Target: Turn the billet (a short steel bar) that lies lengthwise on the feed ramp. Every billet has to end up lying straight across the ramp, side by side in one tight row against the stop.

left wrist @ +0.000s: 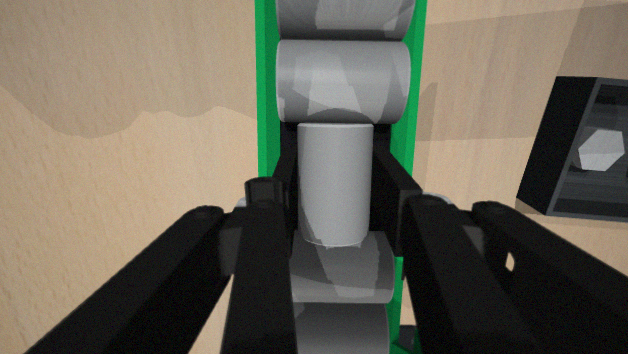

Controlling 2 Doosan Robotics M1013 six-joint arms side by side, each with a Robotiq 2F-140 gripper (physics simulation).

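Places are measured from the left arm's base along level axes (x left, y ahead, z down), in millimetres.
Pixels of known places: left gripper, fingertip midpoint: (333, 170).
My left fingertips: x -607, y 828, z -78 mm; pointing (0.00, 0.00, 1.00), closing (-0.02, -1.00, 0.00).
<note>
For each thing: its top centre in the pictures, then the offset to it from my left fingertips. "*": a spot on its surface instead. Level surfaces: height alone.
- grey billet at its top centre: (337, 196) dx +3, dy +0, dz -30 mm
- green feed ramp at a spot on its surface: (268, 145) * dx -12, dy +37, dz +6 mm
- further crosswise billet at a spot on its surface: (342, 327) * dx +80, dy -5, dz -33 mm
- dark open-topped box at a spot on its surface: (542, 145) * dx +1, dy -164, dz +68 mm
- wooden table at its surface level: dz +78 mm
- light grey six-sided shape at its top centre: (601, 150) dx +2, dy -200, dz +57 mm
- small dark part at a spot on its surface: (408, 336) * dx +121, dy -55, dz +1 mm
A grey billet (335, 180) lies lengthwise on the green feed ramp (268, 145). My left gripper (333, 170) is shut on this billet, one black finger on each long side, inside the ramp's walls. A crosswise billet (343, 80) lies just beyond its upper end, and part of another crosswise billet (345, 17) shows above that. Below, a crosswise billet (345, 280) lies against the lower end of the held one, and a further crosswise billet (342, 327) follows at the bottom edge. The fingers partly hide the lower billets. The right gripper and the stop do not show.
A dark open-topped box (542, 145) stands on the wooden table (125, 200) at the right, with a light grey six-sided shape (601, 150) inside. The ramp's green side walls run close along both sides of the fingers. A small dark part (408, 336) shows beside the ramp at the bottom.
</note>
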